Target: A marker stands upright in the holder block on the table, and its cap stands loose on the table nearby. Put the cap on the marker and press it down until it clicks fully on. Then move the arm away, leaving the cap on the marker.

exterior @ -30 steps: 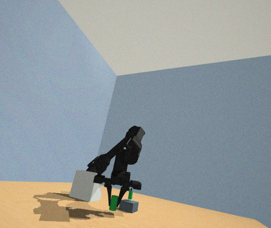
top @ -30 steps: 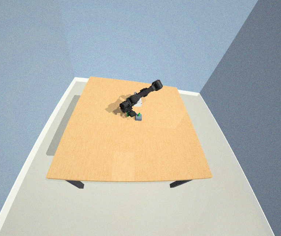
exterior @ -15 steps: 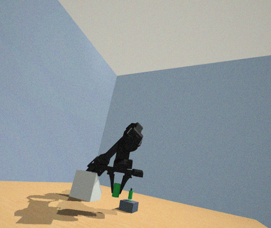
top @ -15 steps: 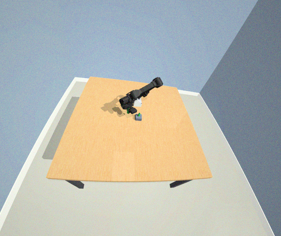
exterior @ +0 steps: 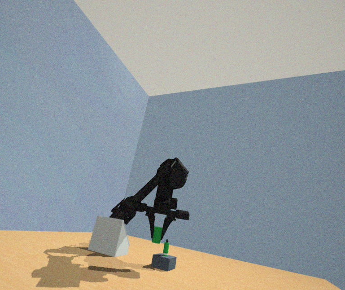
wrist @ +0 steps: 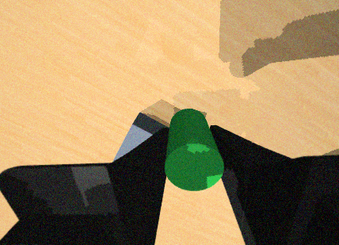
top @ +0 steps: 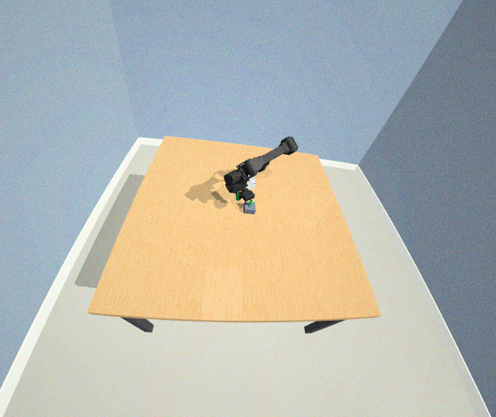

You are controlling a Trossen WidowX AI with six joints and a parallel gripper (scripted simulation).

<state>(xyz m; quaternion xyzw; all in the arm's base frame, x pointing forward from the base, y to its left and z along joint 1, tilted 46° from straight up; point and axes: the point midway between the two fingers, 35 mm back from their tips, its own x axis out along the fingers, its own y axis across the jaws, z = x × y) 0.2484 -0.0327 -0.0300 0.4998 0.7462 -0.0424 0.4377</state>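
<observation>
The grey holder block is 8 cm to the left of my gripper tip and 7 cm below it. Also, from my gripper tip: green cap 1 cm above.
</observation>
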